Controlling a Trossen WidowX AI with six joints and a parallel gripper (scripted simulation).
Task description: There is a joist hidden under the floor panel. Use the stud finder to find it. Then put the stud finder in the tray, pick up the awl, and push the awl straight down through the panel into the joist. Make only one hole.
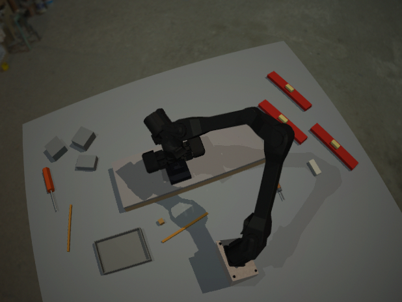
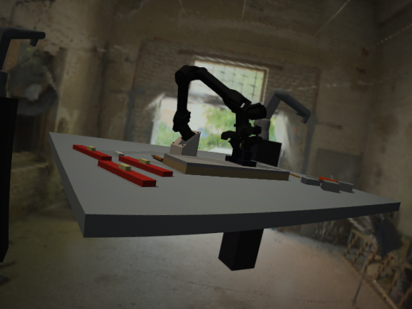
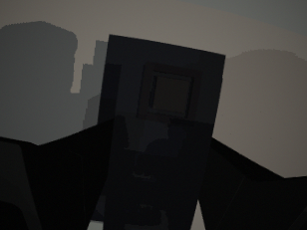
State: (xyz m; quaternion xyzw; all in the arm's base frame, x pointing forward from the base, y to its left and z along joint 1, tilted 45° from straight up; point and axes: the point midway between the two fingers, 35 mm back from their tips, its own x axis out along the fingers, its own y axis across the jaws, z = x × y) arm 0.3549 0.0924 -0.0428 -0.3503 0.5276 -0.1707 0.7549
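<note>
Right now my gripper tip is 25 cm past the grey tray, 23 cm to the right of it and 5 cm above it. Round my gripper tip: square light: 3 cm above, 2 cm ahead; then stud finder: 2 cm above, 1 cm ahead; then small cube: 18 cm behind, 9 cm to the left, 6 cm below.
</note>
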